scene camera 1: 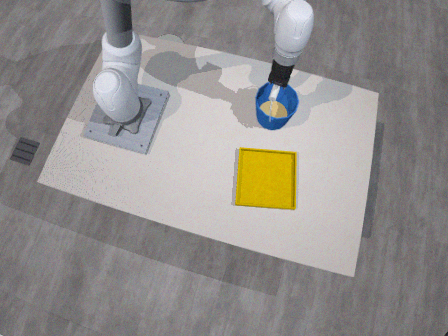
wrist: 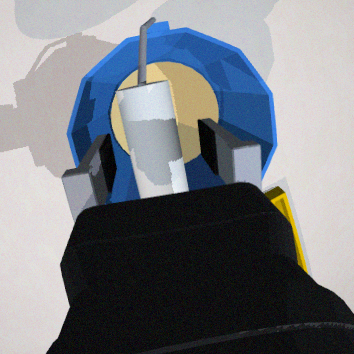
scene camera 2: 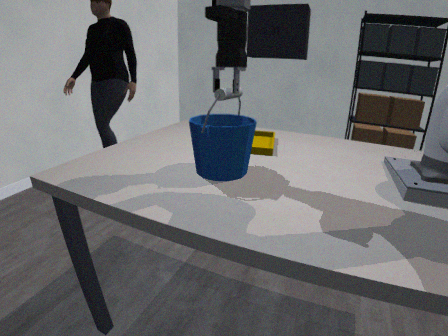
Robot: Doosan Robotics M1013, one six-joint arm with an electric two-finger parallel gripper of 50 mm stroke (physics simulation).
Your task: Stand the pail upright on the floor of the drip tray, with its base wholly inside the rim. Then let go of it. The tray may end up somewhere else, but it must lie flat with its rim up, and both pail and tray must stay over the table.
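Where they show: gripper, between the fingertips: (scene camera 1: 277, 84) (wrist: 155, 143) (scene camera 2: 225, 92); arm's base, origin of its link: (scene camera 1: 127, 111) (scene camera 2: 445, 176).
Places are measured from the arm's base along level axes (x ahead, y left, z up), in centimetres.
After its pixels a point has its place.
Note:
The blue pail (scene camera 1: 289, 104) {x 70.0, y 26.8, z 3.1 cm} (scene camera 2: 223, 150) {x 60.0, y 29.0, z 5.5 cm} (wrist: 245, 105) {x 72.2, y 22.5, z 6.8 cm} stands upright on the table, with a tan inner bottom. Its wire handle is up, with a pale cylindrical grip (scene camera 1: 274, 92) {x 62.2, y 18.9, z 20.6 cm} (scene camera 2: 228, 93) {x 60.8, y 25.4, z 19.3 cm} (wrist: 152, 135) {x 62.4, y 24.4, z 20.6 cm}. The yellow square drip tray (scene camera 1: 266, 179) {x 70.6, y -8.6, z -3.1 cm} (scene camera 2: 263, 142) {x 62.9, y -12.6, z -3.1 cm} (wrist: 289, 220) {x 80.3, y 1.7, z -1.1 cm} lies flat, rim up, beside the pail and apart from it. My gripper (scene camera 2: 226, 90) {x 62.4, y 23.6, z 19.3 cm} (wrist: 155, 143) {x 62.4, y 23.6, z 19.3 cm} is open above the pail. In the wrist view the handle grip runs between the fingers with a gap on each side. The black gripper body hides part of the handle and most of the tray there.
The pale table (scene camera 1: 175, 175) {x 32.6, y -20.2, z -3.5 cm} (scene camera 2: 325, 155) {x 37.7, y -10.4, z -3.5 cm} carries the arm's grey base plate (scene camera 1: 156, 122) {x 15.3, y -0.4, z -0.6 cm} at the end away from the pail. Beyond the table, a person (scene camera 2: 110, 55) is at the left, a dark box (scene camera 2: 278, 31) is on the wall, and a shelf rack (scene camera 2: 400, 19) stands at the right.

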